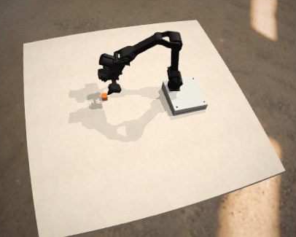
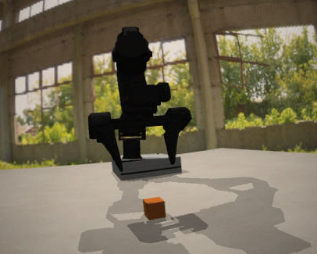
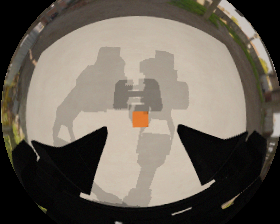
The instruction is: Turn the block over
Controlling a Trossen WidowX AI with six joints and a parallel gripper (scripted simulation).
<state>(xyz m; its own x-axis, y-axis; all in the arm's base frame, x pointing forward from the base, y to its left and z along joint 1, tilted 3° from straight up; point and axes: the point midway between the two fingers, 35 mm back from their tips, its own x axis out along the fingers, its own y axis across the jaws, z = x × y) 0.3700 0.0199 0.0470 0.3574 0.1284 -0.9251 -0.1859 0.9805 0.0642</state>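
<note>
Right now the orange block is 70 mm below my gripper tip.
</note>
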